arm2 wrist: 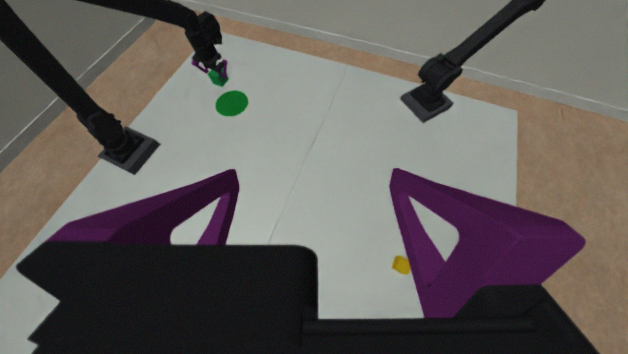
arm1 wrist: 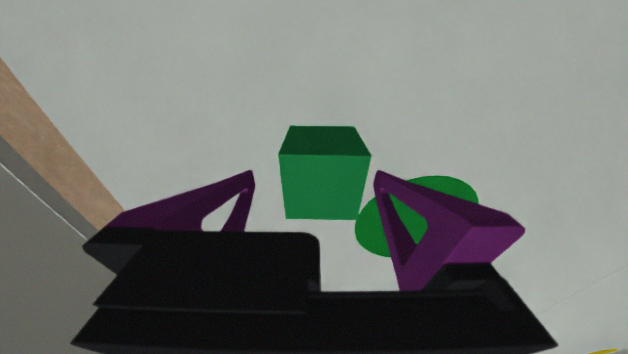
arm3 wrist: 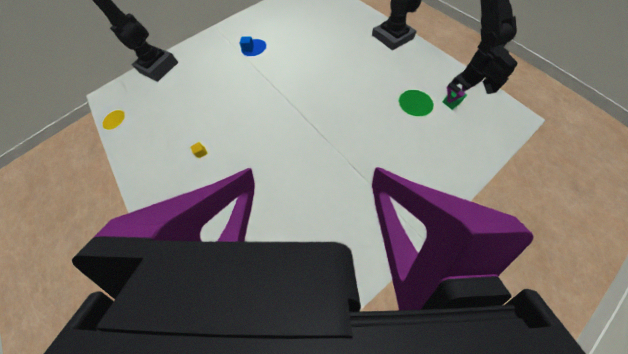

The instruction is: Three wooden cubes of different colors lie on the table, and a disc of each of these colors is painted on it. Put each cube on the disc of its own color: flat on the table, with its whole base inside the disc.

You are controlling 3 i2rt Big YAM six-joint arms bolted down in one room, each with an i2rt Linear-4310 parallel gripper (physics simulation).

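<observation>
The green cube [arm1 wrist: 324, 186] [arm2 wrist: 218, 78] [arm3 wrist: 453, 102] lies off the green disc [arm1 wrist: 370, 225] [arm2 wrist: 231, 103] [arm3 wrist: 416, 103], close beside it. My arm1 gripper [arm1 wrist: 314, 172] [arm2 wrist: 211, 67] is open over the green cube, with its right fingertip nearer the cube. The yellow cube [arm2 wrist: 401, 265] [arm3 wrist: 198, 150] lies well away from the yellow disc [arm3 wrist: 113, 120]. The blue cube [arm3 wrist: 246, 43] stands at one side of the blue disc [arm3 wrist: 258, 48]; whether its whole base is inside is too small to tell. My arm2 gripper [arm2 wrist: 315, 170] and arm3 gripper [arm3 wrist: 313, 169] are open, empty and high above the table.
In the arm2 wrist view, arm bases stand at the left [arm2 wrist: 135, 157] and upper right [arm2 wrist: 425, 107] of the table. The arm3 wrist view shows two bases [arm3 wrist: 157, 67] [arm3 wrist: 394, 36] near the far edges. Arm1's forearm reaches in over the green cube's corner.
</observation>
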